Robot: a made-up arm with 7 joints.
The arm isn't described. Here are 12 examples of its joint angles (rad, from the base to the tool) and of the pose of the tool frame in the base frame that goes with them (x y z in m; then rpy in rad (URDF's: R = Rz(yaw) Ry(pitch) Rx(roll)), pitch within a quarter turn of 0, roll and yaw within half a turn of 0).
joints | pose
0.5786 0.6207 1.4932 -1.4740 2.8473 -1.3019 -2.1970 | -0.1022 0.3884 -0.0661 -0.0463 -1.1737 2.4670
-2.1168 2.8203 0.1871 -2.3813 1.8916 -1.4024 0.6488 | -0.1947 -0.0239 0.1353 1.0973 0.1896 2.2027
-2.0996 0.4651 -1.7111 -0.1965 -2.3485 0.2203 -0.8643 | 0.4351 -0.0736 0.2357 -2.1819 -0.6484 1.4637
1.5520 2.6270 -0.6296 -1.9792 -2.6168 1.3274 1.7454 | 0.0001 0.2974 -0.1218 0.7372 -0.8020 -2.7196
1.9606 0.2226 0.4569 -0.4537 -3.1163 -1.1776 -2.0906 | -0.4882 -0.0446 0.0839 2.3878 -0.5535 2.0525
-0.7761 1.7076 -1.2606 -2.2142 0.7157 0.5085 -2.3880 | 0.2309 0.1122 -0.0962 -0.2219 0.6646 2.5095
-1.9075 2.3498 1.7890 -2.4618 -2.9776 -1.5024 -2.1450 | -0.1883 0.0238 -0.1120 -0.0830 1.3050 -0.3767
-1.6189 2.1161 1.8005 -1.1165 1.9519 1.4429 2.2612 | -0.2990 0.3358 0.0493 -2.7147 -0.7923 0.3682
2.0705 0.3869 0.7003 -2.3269 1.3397 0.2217 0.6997 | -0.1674 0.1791 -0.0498 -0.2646 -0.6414 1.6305
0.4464 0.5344 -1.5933 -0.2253 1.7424 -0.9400 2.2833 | -0.2165 0.1899 -0.4092 -0.6481 0.0380 2.3283
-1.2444 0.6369 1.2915 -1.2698 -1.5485 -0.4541 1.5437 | 0.2755 0.3217 0.0971 -2.6733 -0.3775 -2.9853
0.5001 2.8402 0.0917 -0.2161 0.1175 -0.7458 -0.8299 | 0.2366 0.1684 0.4075 -1.9210 1.0628 1.4435
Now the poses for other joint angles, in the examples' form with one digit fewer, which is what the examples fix.
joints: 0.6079 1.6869 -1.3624 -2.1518 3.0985 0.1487 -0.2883
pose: -0.112 0.159 -0.211 0.220 0.630 1.609
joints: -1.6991 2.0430 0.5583 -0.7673 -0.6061 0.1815 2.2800
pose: -0.167 0.362 0.271 -2.671 0.826 2.922
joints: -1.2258 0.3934 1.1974 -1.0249 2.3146 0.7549 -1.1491
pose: 0.398 0.232 0.025 -2.783 0.188 2.077
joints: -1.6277 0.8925 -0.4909 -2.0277 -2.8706 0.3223 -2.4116
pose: 0.193 -0.102 0.222 1.997 -0.182 2.488
